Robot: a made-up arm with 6 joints.
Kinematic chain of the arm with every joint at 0, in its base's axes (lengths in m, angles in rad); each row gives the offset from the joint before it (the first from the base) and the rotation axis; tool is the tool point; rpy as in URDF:
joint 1: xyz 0 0 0.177 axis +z
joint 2: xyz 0 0 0 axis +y
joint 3: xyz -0.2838 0 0.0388 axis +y
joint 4: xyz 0.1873 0 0.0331 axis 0.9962 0 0.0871
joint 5: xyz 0 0 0 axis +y
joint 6: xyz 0.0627 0 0.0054 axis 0.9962 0 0.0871
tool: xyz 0 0 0 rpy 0 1.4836 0
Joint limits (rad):
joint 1: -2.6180..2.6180
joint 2: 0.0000..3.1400
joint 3: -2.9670..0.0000
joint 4: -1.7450..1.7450
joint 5: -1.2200..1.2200
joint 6: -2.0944..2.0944
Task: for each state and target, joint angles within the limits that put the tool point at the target. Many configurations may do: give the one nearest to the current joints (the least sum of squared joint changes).
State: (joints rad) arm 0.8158 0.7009 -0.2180 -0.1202 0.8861 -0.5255
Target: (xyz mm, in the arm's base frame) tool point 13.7 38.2 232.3
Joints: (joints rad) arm 1.1008 1.3024 -0.0538 0.1403 0.6149 -0.5255
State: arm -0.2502 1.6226 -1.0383 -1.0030 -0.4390 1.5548
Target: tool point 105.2 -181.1 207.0
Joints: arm -1.0818 1.8388 -0.4877 -0.9993 -0.1494 1.5548
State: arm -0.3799 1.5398 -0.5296 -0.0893 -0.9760 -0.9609
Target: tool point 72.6 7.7 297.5
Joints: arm -0.1029 1.0165 0.0000 -0.2975 -0.9617 -0.9609
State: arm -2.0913 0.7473 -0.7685 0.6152 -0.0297 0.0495
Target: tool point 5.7 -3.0 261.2
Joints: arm -2.0671 0.4300 -0.0343 0.6019 0.1805 0.0495
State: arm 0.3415 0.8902 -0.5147 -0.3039 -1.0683 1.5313
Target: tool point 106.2 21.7 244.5
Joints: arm 0.1121 1.4380 0.0000 -0.2372 -0.7153 1.5313
